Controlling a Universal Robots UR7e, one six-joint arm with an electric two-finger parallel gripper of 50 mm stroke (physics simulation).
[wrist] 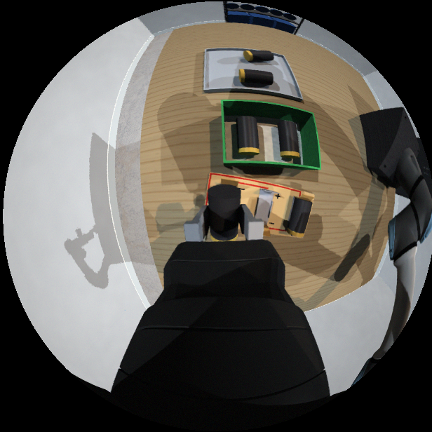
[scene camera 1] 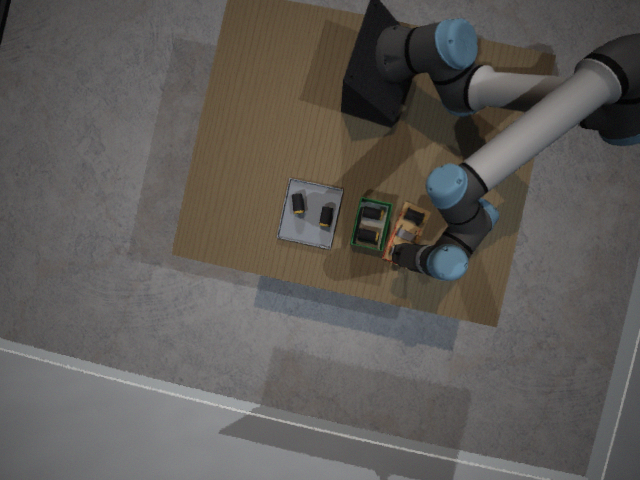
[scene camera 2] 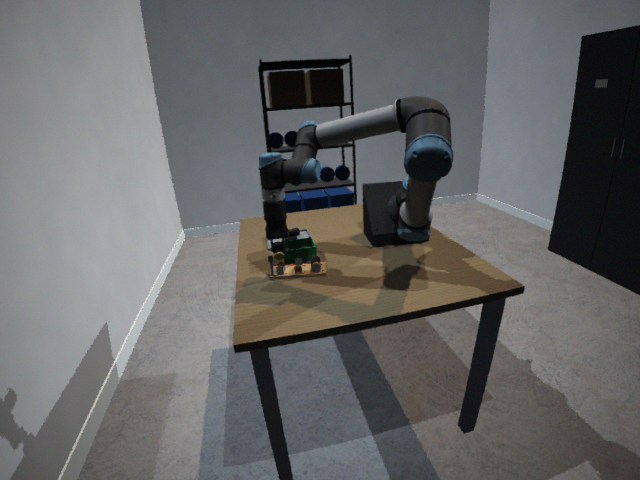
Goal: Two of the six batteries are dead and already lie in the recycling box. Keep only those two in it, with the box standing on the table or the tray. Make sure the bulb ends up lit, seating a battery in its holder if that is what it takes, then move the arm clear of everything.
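Frame: origin at the arm's base, x back, y right, z up, level; metres.
Seen in the pictures: gripper, between the fingertips: (scene camera 2: pixel 278 250); arm's base, origin of its link: (scene camera 1: pixel 392 55).
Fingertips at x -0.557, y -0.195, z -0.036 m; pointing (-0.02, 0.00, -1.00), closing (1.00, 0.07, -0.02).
Offsets run from my fingertips to a thing's top centre. Level surfaces: height alone.
My gripper (wrist: pixel 223 213) (scene camera 2: pixel 277 248) is shut on a black battery with a yellow end (wrist: pixel 224 207), holding it over the left part of the orange-edged wooden board (wrist: pixel 281 212) (scene camera 1: pixel 419 227). I cannot tell whether it touches the board. Another battery {dx +0.130, dy -0.015, dz -0.044 m} (wrist: pixel 300 215) (scene camera 1: pixel 414 215) lies at the board's right end in the wrist view, beside a grey metal piece (wrist: pixel 264 205) (scene camera 1: pixel 405 234). The green box {dx +0.068, dy +0.114, dz -0.030 m} (wrist: pixel 319 145) (scene camera 1: pixel 387 225) (scene camera 2: pixel 300 254) stands behind the board with two batteries (wrist: pixel 247 135) (wrist: pixel 288 139) inside. No lit bulb can be made out.
A grey tray {dx +0.049, dy +0.314, dz -0.078 m} (scene camera 1: pixel 310 233) (wrist: pixel 220 75) lies beyond the green box and holds two batteries {dx +0.069, dy +0.358, dz -0.053 m} (scene camera 1: pixel 297 203) {dx +0.053, dy +0.259, dz -0.053 m} (scene camera 1: pixel 326 216). The black robot base block (scene camera 1: pixel 369 77) (wrist: pixel 385 140) stands on the wooden table {dz -0.090 m} (scene camera 1: pixel 248 134) (scene camera 2: pixel 351 304). The front table edge is near the gripper.
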